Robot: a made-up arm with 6 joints.
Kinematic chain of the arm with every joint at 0, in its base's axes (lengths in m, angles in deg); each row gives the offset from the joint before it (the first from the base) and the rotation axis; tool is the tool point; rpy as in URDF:
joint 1: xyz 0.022 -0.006 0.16 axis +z
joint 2: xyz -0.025 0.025 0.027 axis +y
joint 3: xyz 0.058 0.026 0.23 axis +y
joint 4: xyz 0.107 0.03 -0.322 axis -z
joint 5: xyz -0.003 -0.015 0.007 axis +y
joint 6: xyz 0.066 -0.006 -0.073 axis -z
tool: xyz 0 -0.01 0.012 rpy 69.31 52.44 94.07
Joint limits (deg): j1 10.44..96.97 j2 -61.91..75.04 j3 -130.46..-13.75 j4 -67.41..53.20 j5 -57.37..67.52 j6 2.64..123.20
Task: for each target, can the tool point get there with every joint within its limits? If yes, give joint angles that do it. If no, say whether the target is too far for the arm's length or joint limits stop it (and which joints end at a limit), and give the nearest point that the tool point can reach.
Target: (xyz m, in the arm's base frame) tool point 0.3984 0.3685 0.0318
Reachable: yes | joints 43.06 64.65 -99.90 39.09 -21.71 70.52
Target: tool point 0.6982 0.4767 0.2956
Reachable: no: too far | nearest point 0.5377 0.3622 0.2706 | short by 0.199 m
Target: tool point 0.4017 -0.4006 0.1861
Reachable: no: joint limits stop it (at a limit: joint 1, joint 4, joint 6) | nearest point 0.3202 0.0420 0.1861 | short by 0.450 m
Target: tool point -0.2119 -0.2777 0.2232
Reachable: no: joint limits stop it (at a limit: joint 2, joint 3, joint 4, joint 5) | nearest point -0.0688 -0.1114 -0.0533 | short by 0.353 m
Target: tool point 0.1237 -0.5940 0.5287
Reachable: no: joint limits stop it (at a limit: joint 1, joint 2, joint 3, joint 6) | nearest point 0.0335 -0.4566 0.5959 | short by 0.178 m
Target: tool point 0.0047 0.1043 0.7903
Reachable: yes | joints 45.94 -31.99 -101.88 -30.22 4.73 103.92
